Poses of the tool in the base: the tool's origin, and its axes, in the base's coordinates. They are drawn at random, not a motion.
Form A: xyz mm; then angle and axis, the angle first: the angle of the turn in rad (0 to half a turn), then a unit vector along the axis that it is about.
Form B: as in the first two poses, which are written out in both.
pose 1, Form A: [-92 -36 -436 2.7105 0.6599 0.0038 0.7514]
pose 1, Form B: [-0.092 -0.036 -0.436 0.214 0.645 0.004 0.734]
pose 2, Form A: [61 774 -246 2.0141 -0.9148 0.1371 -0.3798]
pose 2, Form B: [0.061 0.774 -0.246 0.534 -0.773 0.116 -0.321]
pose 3, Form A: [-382 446 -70 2.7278 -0.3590 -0.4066 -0.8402]
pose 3, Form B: [-0.382 0.446 -0.070 0.205 -0.351 -0.398 -0.822]
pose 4, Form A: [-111 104 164 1.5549 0.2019 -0.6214 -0.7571]
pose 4, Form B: [-0.111 0.104 0.164 0.713 0.142 -0.436 -0.531]
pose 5, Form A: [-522 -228 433 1.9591 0.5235 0.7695 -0.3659]
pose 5, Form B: [-0.522 -0.228 0.433 0.557 0.435 0.639 -0.304]
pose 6, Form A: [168 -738 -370 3.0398 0.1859 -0.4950 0.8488]
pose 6, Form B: [0.168 -0.738 -0.370 0.051 0.186 -0.494 0.848]
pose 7, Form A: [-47 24 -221 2.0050 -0.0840 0.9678 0.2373]
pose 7, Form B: [-0.047 0.024 -0.221 0.538 -0.071 0.816 0.200]
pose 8, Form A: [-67 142 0 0.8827 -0.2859 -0.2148 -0.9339]
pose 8, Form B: [-0.067 0.142 0.000 0.904 -0.122 -0.092 -0.399]
